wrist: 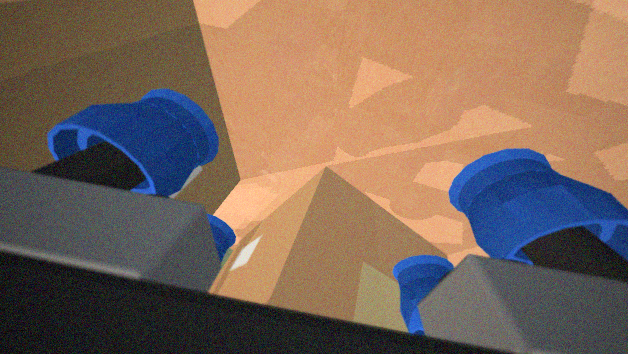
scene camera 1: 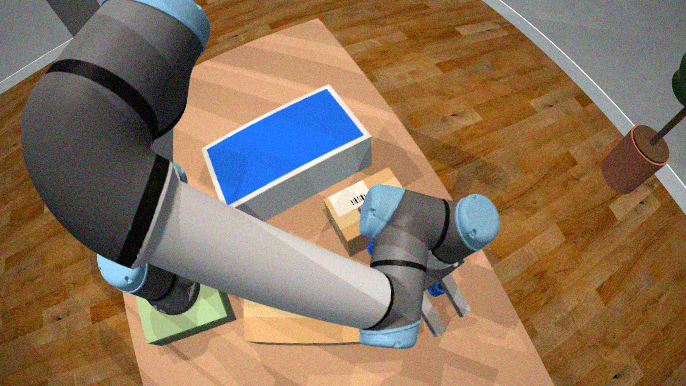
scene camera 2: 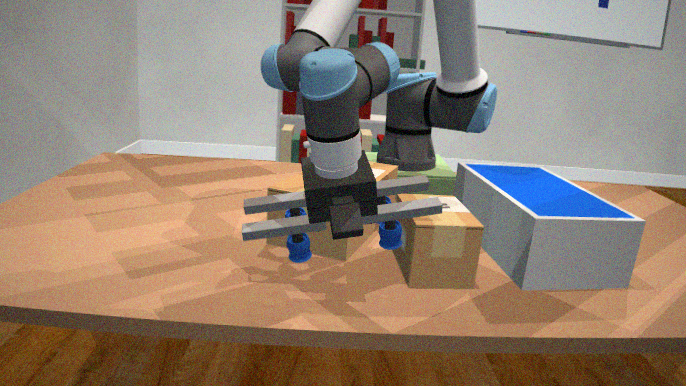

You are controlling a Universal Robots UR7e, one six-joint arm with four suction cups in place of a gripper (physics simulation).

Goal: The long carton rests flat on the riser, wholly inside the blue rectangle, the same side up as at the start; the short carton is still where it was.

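Pixels of known places: end effector, tool point: (wrist: 321,214); arm's base, origin of the base link: (scene camera 1: 172,283) (scene camera 2: 405,163).
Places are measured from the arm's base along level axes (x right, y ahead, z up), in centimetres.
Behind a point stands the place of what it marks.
Observation:
The long carton (scene camera 1: 300,327) @[x 22.8, y 23.2, z 3.8 cm] (scene camera 2: 330,246) @[x 23.9, y 44.1, z -4.4 cm] (wrist: 315,250) @[x 22.6, y 44.7, z -0.1 cm] lies on the table, partly hidden by the arm and gripper. The short carton (scene camera 1: 345,200) @[x 4.5, y 43.8, z 3.8 cm] (scene camera 2: 445,255) @[x 8.0, y 55.3, z -0.9 cm] (wrist: 100,60) @[x 12.9, y 53.2, z -1.0 cm] stands on the table between it and the riser, barcode label up. The grey riser (scene camera 1: 315,190) @[x -5.4, y 40.9, z -4.7 cm] (scene camera 2: 580,255) @[x -14.3, y 56.5, z -0.5 cm] has a blue rectangle (scene camera 1: 285,145) @[x -13.6, y 39.2, z 5.5 cm] (scene camera 2: 550,192) @[x -15.9, y 41.9, z 5.5 cm] with a white border on top, with no carton on it. My gripper (scene camera 1: 403,268) @[x 22.4, y 47.2, z -1.2 cm] (scene camera 2: 345,225) @[x 22.4, y 47.2, z -1.2 cm] (wrist: 325,200) @[x 22.4, y 47.2, z -1.2 cm] is off the long carton's near end, low and beside the short carton. Its blue cups carry nothing. Whether a cup touches the short carton is unclear.
The robot base stands on a green block (scene camera 1: 215,312) @[x 10.8, y 7.3, z -0.5 cm] (scene camera 2: 442,185) @[x -6.3, y 11.6, z -2.3 cm] at the table's far end. The wooden table (scene camera 1: 310,55) @[x -53.2, y 63.7, z -6.5 cm] (scene camera 2: 175,280) @[x 47.7, y 52.9, z -6.5 cm] ends in front of the gripper in scene camera 2. A shelf unit (scene camera 2: 280,90) stands behind; a potted plant (scene camera 1: 627,165) stands on the floor.

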